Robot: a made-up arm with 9 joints. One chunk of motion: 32 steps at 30 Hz.
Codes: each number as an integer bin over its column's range. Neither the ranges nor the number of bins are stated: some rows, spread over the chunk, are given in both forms.
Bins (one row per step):
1: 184 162 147 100 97 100 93 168 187
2: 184 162 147 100 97 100 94 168 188
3: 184 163 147 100 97 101 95 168 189
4: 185 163 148 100 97 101 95 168 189
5: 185 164 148 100 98 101 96 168 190
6: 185 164 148 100 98 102 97 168 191
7: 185 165 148 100 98 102 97 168 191
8: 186 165 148 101 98 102 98 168 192
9: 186 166 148 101 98 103 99 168 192
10: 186 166 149 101 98 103 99 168 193
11: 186 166 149 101 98 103 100 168 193
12: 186 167 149 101 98 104 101 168 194
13: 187 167 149 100 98 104 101 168 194
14: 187 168 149 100 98 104 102 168 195
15: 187 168 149 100 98 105 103 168 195
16: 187 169 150 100 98 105 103 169 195
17: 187 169 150 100 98 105 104 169 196
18: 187 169 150 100 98 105 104 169 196
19: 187 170 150 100 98 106 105 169 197
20: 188 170 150 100 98 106 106 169 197
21: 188 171 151 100 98 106 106 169 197
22: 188 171 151 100 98 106 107 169 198
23: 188 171 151 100 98 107 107 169 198
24: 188 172 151 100 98 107 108 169 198
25: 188 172 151 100 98 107 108 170 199
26: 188 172 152 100 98 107 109 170 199
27: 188 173 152 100 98 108 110 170 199
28: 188 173 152 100 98 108 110 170 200
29: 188 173 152 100 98 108 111 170 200
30: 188 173 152 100 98 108 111 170 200
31: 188 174 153 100 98 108 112 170 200
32: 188 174 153 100 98 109 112 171 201
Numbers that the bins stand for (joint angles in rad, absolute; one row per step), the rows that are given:
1: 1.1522 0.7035 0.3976 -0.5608 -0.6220 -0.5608 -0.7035 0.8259 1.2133
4: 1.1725 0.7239 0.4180 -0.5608 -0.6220 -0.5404 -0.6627 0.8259 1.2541
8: 1.1929 0.7647 0.4180 -0.5404 -0.6016 -0.5200 -0.6016 0.8259 1.3153
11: 1.1929 0.7851 0.4384 -0.5404 -0.6016 -0.4996 -0.5608 0.8259 1.3357
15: 1.2133 0.8259 0.4384 -0.5608 -0.6016 -0.4588 -0.4996 0.8259 1.3765
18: 1.2133 0.8463 0.4588 -0.5608 -0.6016 -0.4588 -0.4792 0.8463 1.3969
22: 1.2337 0.8871 0.4792 -0.5608 -0.6016 -0.4384 -0.4180 0.8463 1.4376
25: 1.2337 0.9075 0.4792 -0.5608 -0.6016 -0.4180 -0.3976 0.8667 1.4580
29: 1.2337 0.9278 0.4996 -0.5608 -0.6016 -0.3976 -0.3365 0.8667 1.4784
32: 1.2337 0.9482 0.5200 -0.5608 -0.6016 -0.3773 -0.3161 0.8871 1.4988
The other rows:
2: 1.1522 0.7035 0.3976 -0.5608 -0.6220 -0.5608 -0.6831 0.8259 1.2337
3: 1.1522 0.7239 0.3976 -0.5608 -0.6220 -0.5404 -0.6627 0.8259 1.2541
5: 1.1725 0.7443 0.4180 -0.5608 -0.6016 -0.5404 -0.6424 0.8259 1.2745
6: 1.1725 0.7443 0.4180 -0.5608 -0.6016 -0.5200 -0.6220 0.8259 1.2949
7: 1.1725 0.7647 0.4180 -0.5608 -0.6016 -0.5200 -0.6220 0.8259 1.2949
9: 1.1929 0.7851 0.4180 -0.5404 -0.6016 -0.4996 -0.5812 0.8259 1.3153
10: 1.1929 0.7851 0.4384 -0.5404 -0.6016 -0.4996 -0.5812 0.8259 1.3357
12: 1.1929 0.8055 0.4384 -0.5404 -0.6016 -0.4792 -0.5404 0.8259 1.3561
13: 1.2133 0.8055 0.4384 -0.5608 -0.6016 -0.4792 -0.5404 0.8259 1.3561
14: 1.2133 0.8259 0.4384 -0.5608 -0.6016 -0.4792 -0.5200 0.8259 1.3765
16: 1.2133 0.8463 0.4588 -0.5608 -0.6016 -0.4588 -0.4996 0.8463 1.3765
17: 1.2133 0.8463 0.4588 -0.5608 -0.6016 -0.4588 -0.4792 0.8463 1.3969
19: 1.2133 0.8667 0.4588 -0.5608 -0.6016 -0.4384 -0.4588 0.8463 1.4173
20: 1.2337 0.8667 0.4588 -0.5608 -0.6016 -0.4384 -0.4384 0.8463 1.4173
21: 1.2337 0.8871 0.4792 -0.5608 -0.6016 -0.4384 -0.4384 0.8463 1.4173
23: 1.2337 0.8871 0.4792 -0.5608 -0.6016 -0.4180 -0.4180 0.8463 1.4376
24: 1.2337 0.9075 0.4792 -0.5608 -0.6016 -0.4180 -0.3976 0.8463 1.4376
26: 1.2337 0.9075 0.4996 -0.5608 -0.6016 -0.4180 -0.3773 0.8667 1.4580
27: 1.2337 0.9278 0.4996 -0.5608 -0.6016 -0.3976 -0.3569 0.8667 1.4580
28: 1.2337 0.9278 0.4996 -0.5608 -0.6016 -0.3976 -0.3569 0.8667 1.4784
30: 1.2337 0.9278 0.4996 -0.5608 -0.6016 -0.3976 -0.3365 0.8667 1.4784
31: 1.2337 0.9482 0.5200 -0.5608 -0.6016 -0.3976 -0.3161 0.8667 1.4784

